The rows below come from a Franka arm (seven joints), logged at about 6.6 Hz.
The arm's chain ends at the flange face. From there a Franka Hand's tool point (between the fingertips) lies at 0.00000 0.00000 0.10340 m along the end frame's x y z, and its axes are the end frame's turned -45 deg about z.
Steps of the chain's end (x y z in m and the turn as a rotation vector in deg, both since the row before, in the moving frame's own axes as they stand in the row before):
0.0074 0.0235 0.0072 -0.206 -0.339 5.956
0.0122 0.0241 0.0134 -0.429 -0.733 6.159
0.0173 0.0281 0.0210 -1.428 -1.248 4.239
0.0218 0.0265 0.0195 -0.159 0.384 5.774
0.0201 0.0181 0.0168 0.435 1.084 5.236
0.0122 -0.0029 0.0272 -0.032 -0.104 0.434
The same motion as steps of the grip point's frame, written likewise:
-0.0121 0.0216 0.0072 0.094 -0.385 5.956
-0.0099 0.0252 0.0134 0.215 -0.822 6.159
-0.0111 0.0322 0.0209 -0.127 -1.892 4.239
-0.0031 0.0349 0.0195 -0.384 0.159 5.774
0.0033 0.0279 0.0168 -0.459 1.074 5.236
0.0105 0.0065 0.0272 0.051 -0.096 0.434

